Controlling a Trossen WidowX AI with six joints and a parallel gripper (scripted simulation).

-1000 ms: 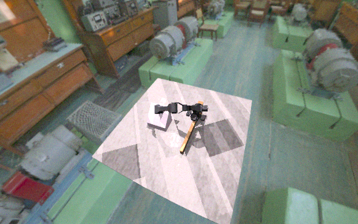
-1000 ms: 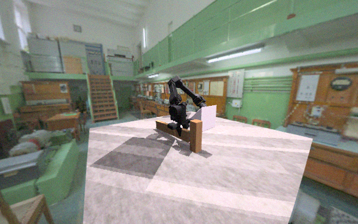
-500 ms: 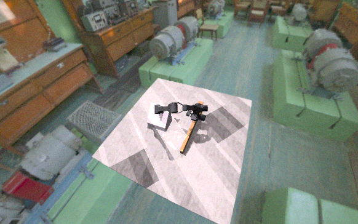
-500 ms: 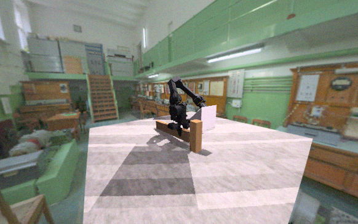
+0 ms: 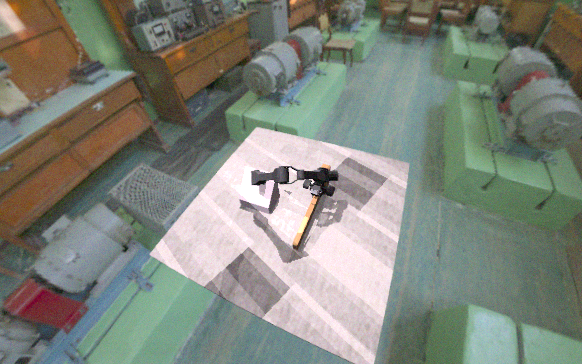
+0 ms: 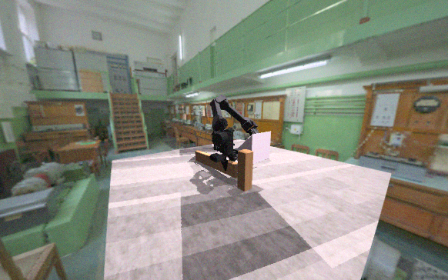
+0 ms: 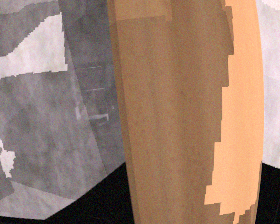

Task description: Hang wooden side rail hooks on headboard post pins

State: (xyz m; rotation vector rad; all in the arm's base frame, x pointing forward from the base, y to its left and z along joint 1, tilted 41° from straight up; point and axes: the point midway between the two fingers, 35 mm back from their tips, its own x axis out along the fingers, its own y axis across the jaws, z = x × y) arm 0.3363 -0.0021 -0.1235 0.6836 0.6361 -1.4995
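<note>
The wooden headboard post is 12 cm to the left of my gripper tip and 4 cm above it.
</note>
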